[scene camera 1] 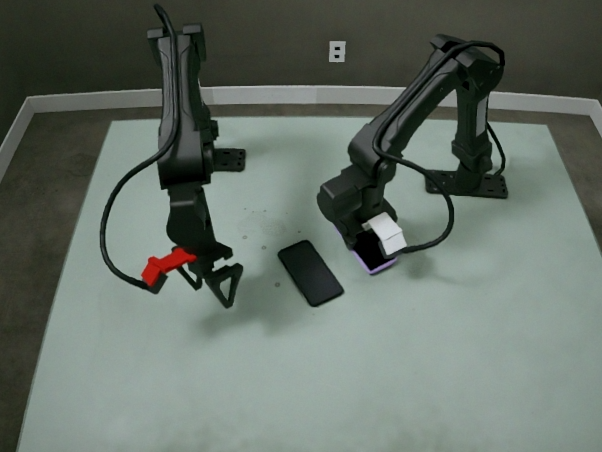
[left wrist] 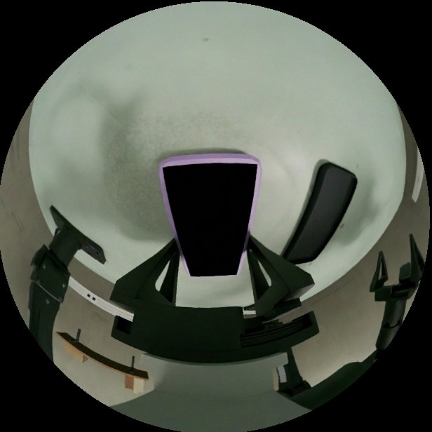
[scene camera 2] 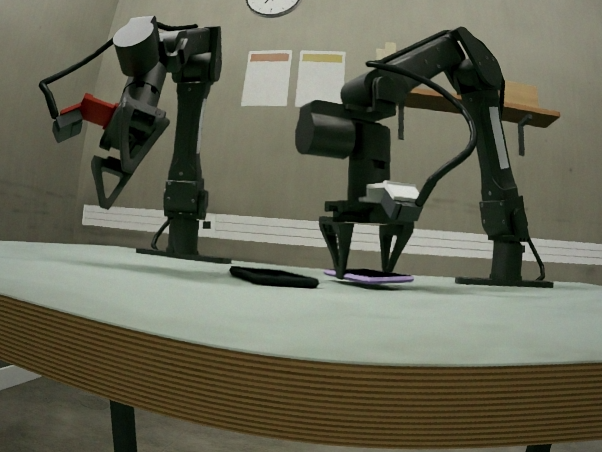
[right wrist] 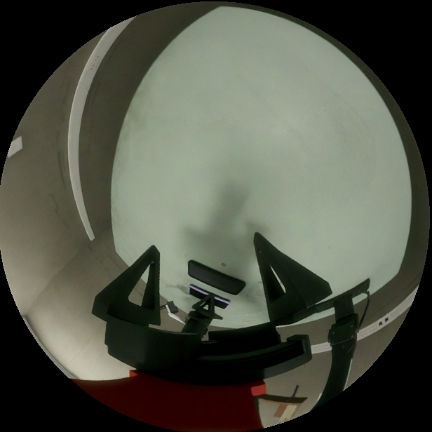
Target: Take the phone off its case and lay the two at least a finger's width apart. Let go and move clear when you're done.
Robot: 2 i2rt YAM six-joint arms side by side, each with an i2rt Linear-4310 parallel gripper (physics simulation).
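The phone (scene camera 1: 369,251) (scene camera 2: 376,274) (left wrist: 211,210) (right wrist: 222,301) has a purple edge and a black face. My left gripper (scene camera 2: 364,274) (left wrist: 212,240) is shut on its two long sides and holds it roughly level. In scene camera 2 a shadow shows under it, so it is slightly above the table. The black case (scene camera 1: 310,272) (scene camera 2: 274,277) (left wrist: 325,215) (right wrist: 215,277) lies flat on the table to the left of the phone in scene camera 1, with a visible gap between them. My right gripper (scene camera 1: 213,296) (scene camera 2: 115,189) (left wrist: 394,243) (right wrist: 202,244) is open and empty, raised to the left of the case.
The pale green table (scene camera 1: 310,380) (scene camera 2: 200,310) carries both arm bases (scene camera 1: 231,160) (scene camera 1: 435,182) at the back. The left arm leans over the phone from the back right. A wall shelf (scene camera 2: 535,116) is behind the arms.
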